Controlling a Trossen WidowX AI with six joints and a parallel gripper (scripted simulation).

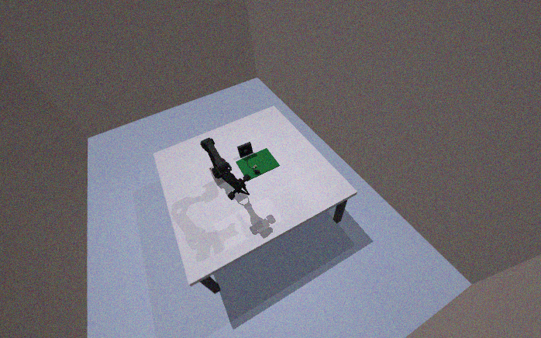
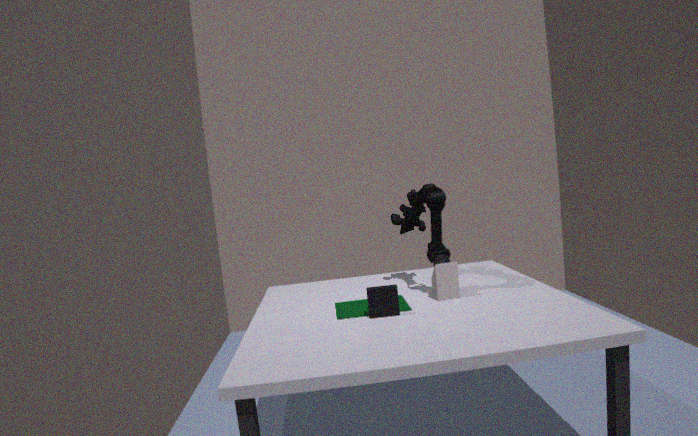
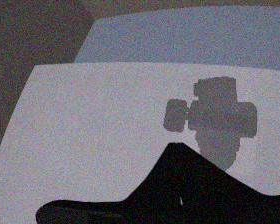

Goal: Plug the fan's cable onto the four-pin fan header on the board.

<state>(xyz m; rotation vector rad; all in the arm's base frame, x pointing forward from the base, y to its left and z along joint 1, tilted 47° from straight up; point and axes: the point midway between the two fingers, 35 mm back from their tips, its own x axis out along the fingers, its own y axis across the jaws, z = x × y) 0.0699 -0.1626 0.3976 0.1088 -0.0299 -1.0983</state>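
Right now my gripper tip is 32 cm to the right of the dark plug, 23 cm above it and 19 cm short of it. Round my gripper tip: black fan (56 cm to the left, 21 cm ahead, 19 cm below); then green board (41 cm to the left, 26 cm below, 24 cm ahead).
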